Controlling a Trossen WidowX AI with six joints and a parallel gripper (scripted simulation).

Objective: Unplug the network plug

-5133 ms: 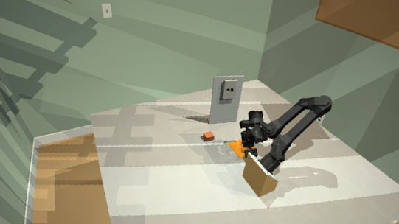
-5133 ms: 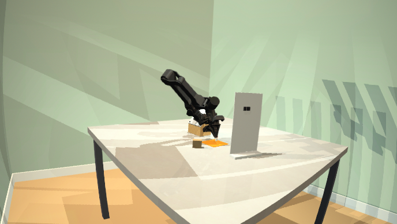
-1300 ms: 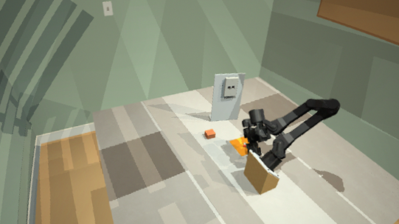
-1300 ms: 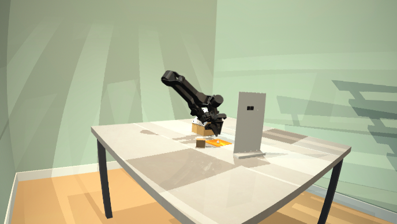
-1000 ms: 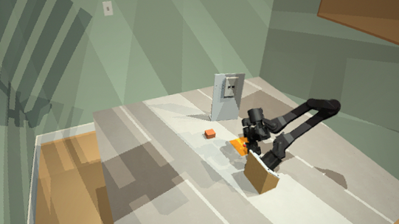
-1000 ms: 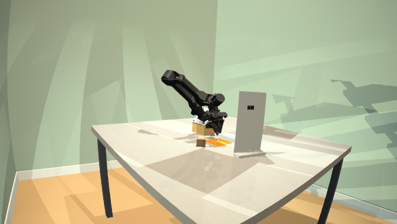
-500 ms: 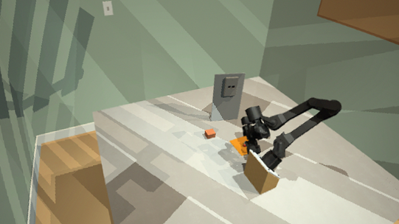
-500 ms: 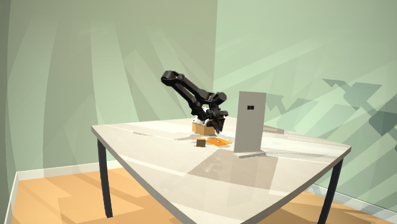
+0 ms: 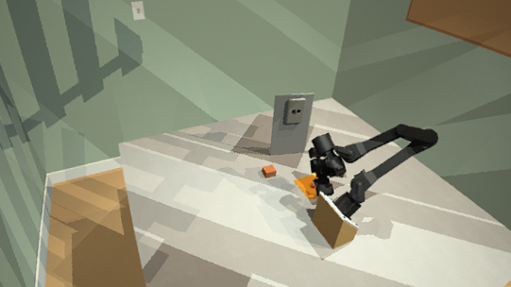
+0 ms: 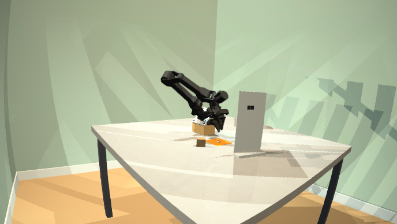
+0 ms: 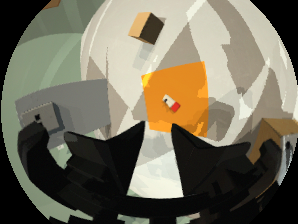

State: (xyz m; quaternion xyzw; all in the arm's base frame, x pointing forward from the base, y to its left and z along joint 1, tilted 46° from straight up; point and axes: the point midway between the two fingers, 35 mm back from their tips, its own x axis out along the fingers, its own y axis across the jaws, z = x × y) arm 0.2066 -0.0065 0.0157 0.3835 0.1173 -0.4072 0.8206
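The red network plug lies 1 cm ahead of my gripper tip, 2 cm to the right of it and 5 cm below it. The rest, counted from my gripper tip: orange marked square 1 cm ahead, 2 cm to the right, 6 cm below; grey upright panel 25 cm ahead, 8 cm above.
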